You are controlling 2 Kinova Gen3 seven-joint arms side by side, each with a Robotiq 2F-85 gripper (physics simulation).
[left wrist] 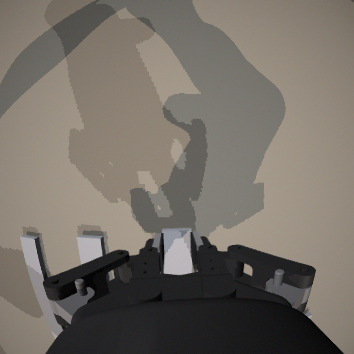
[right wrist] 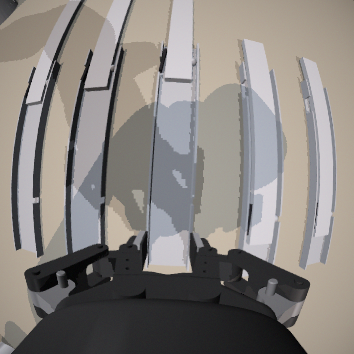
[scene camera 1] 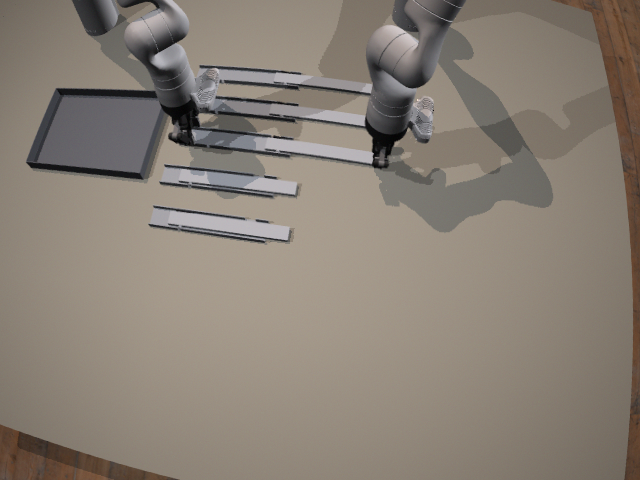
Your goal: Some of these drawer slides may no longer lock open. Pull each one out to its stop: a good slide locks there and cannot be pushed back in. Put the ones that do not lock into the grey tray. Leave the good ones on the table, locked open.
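Places are measured from the left arm's base along level axes (x up, y left, z back), in metres.
Pixels of known places: left gripper, fingertip midpoint: (left wrist: 176, 242) (scene camera 1: 378, 159); right gripper, fingertip midpoint: (right wrist: 168, 241) (scene camera 1: 193, 135); left arm's base at its link origin: (right wrist: 3, 15); right arm's base at its link origin: (scene camera 1: 101, 23).
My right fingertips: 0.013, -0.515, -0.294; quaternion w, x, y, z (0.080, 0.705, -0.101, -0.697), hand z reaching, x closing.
Observation:
Ahead of a thing's pixels: the offset from my right fingertips to its middle, as dx, dy, dz.
The middle slide (scene camera 1: 330, 149) (left wrist: 177, 257) (right wrist: 172, 125) is pulled far out, its inner rail reaching right in the scene view. My left gripper (scene camera 1: 381, 162) (left wrist: 176, 242) is shut on the rail's right end. My right gripper (scene camera 1: 183, 137) (right wrist: 168, 241) is shut on the left end of its outer channel. The back slide (scene camera 1: 330, 83) (left wrist: 31, 255) (right wrist: 32, 150) and the second slide (scene camera 1: 325, 115) (left wrist: 91, 250) (right wrist: 95, 130) lie extended, right ends hidden by the left arm in the scene view. The fourth slide @[-0.005, +0.083, -0.117] (scene camera 1: 232, 180) (right wrist: 262, 115) and front slide @[-0.005, +0.061, -0.204] (scene camera 1: 227, 224) (right wrist: 325, 150) lie closed.
The grey tray @[+0.002, -0.228, +0.056] (scene camera 1: 98, 129) lies at the left of the scene view, empty, its right wall close to the right gripper. The slides lie roughly parallel, with narrow gaps between them. Both arms reach in from the top and cast shadows over the slides and table.

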